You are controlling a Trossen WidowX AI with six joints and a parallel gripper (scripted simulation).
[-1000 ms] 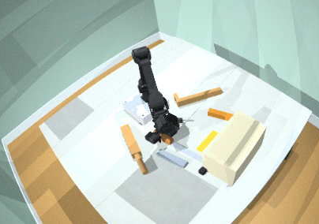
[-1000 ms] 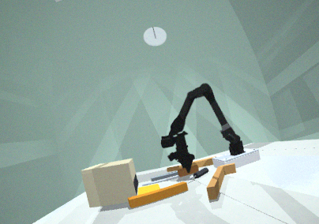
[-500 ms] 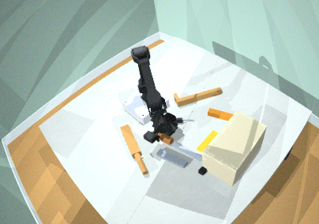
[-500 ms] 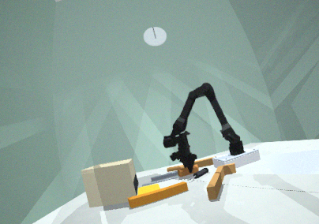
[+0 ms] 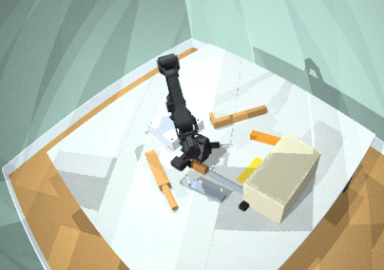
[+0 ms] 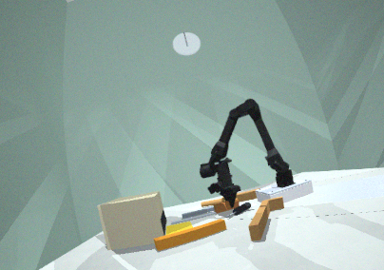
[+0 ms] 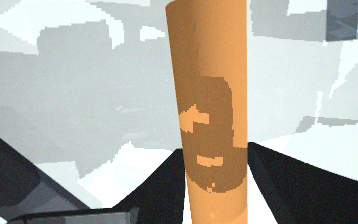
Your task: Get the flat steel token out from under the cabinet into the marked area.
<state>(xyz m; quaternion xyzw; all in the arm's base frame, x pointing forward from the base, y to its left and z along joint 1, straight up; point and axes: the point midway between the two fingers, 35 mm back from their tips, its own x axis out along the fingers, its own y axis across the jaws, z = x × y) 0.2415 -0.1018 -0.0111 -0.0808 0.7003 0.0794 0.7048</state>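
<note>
The grey flat bar is 15 cm ahead of my gripper tip and 4 cm to the right of it. The rest, counted from my gripper tip: orange paddle: 16 cm to the right, 1 cm above; then orange bar: 15 cm ahead, 34 cm to the left, 1 cm above.
</note>
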